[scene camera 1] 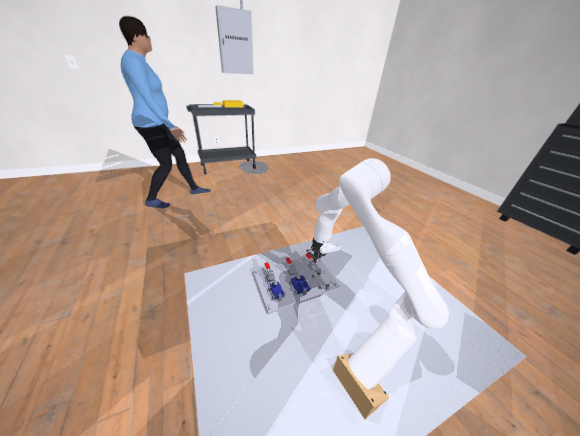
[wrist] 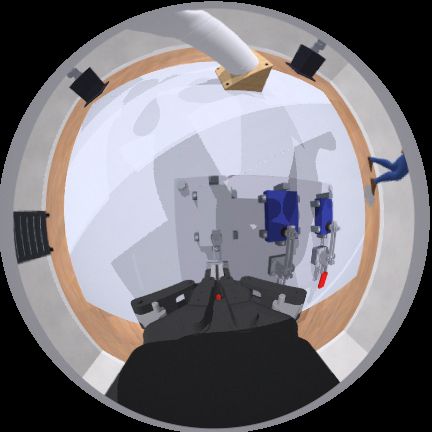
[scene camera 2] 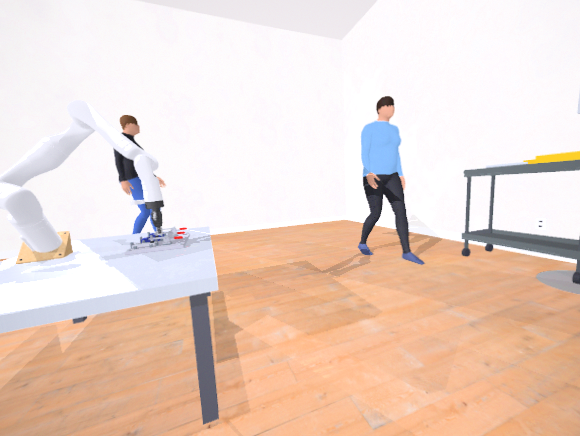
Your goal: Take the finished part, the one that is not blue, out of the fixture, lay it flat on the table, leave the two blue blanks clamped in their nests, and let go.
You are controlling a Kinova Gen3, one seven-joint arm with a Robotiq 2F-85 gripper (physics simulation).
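Places are measured from the arm's base along level axes (x ahead, y left, z up), in millimetres.
Pixels of known places: gripper, fingertip midpoint: (scene camera 1: 316, 262) (wrist: 216, 270) (scene camera 2: 160, 234); arm's base, link origin: (scene camera 1: 360, 372) (wrist: 242, 64) (scene camera 2: 48, 243).
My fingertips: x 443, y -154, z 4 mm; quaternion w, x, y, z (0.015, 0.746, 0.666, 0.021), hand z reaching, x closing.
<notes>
Ahead of a thing's pixels: the offset from my fingertips to its top centre. "spot": to the spot under its first point.
The finished part {69 mm back, 11 mm left, 35 mm down} (wrist: 206, 212) is a pale grey block in the left nest of the fixture (scene camera 1: 264, 300) (wrist: 186, 250) in the wrist view. It is hard to tell from the plate. A toggle clamp {spot: 42 mm back, 7 mm left, 1 mm down} (wrist: 216, 238) reaches over its near end; whether it presses is unclear. Two blue blanks {30 mm back, 227 mm left, 25 mm down} (scene camera 1: 276, 291) {49 mm back, 119 mm left, 30 mm down} (scene camera 1: 300, 284) (wrist: 282, 212) (wrist: 323, 212) sit in the other nests with clamps over their near ends. My gripper (scene camera 1: 316, 259) (scene camera 2: 159, 231) (wrist: 216, 270) is shut and empty, pointing down behind the part at its clamp's handle. The fingers hide most of this red handle {59 mm ahead, 7 mm right, 7 mm down} (scene camera 1: 308, 256) (wrist: 218, 297).
Two more red handles {102 mm ahead, 210 mm left, 9 mm down} (scene camera 1: 267, 265) {87 mm ahead, 101 mm left, 14 mm down} (scene camera 1: 288, 260) stand at the blue blanks' clamps. My arm's wooden base block (scene camera 1: 361, 387) (scene camera 2: 45, 250) (wrist: 245, 80) stands on the table (scene camera 1: 225, 360) (scene camera 2: 100, 300). A person in blue (scene camera 1: 142, 87) (scene camera 2: 382, 147) and a cart (scene camera 1: 227, 154) are beyond the table.
</notes>
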